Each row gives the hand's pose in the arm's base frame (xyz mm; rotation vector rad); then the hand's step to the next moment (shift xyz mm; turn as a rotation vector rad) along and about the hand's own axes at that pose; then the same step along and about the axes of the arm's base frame.
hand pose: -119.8 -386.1 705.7 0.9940 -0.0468 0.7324
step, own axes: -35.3 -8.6 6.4 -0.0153 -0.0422 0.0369
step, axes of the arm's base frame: -20.1 -26.8 -15.3 0.0233 -0.0508 -0.0160
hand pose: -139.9 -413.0 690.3 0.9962 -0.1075 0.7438
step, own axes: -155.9 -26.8 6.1 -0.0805 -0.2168 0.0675
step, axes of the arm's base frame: -99.4 -94.3 -79.3 0.0886 -0.1651 -0.1515
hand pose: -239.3 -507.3 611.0 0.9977 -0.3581 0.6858
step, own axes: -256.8 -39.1 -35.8 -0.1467 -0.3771 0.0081
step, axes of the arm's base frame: -164.3 -76.1 -189.7 0.1460 -0.1955 -0.3229
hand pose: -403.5 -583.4 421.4 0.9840 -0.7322 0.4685
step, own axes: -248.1 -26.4 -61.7 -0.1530 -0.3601 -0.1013
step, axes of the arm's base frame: -128.8 32.7 -220.0 0.1678 -0.0920 -0.3560
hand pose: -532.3 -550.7 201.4 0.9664 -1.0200 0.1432
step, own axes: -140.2 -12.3 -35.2 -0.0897 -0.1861 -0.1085
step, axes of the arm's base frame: -48.0 62.9 -121.6 0.1176 -0.0028 -0.2015
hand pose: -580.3 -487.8 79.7 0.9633 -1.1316 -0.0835
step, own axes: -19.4 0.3 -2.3 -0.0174 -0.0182 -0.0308
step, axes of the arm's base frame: -7.4 11.4 -14.0 0.0234 0.0163 -0.0277
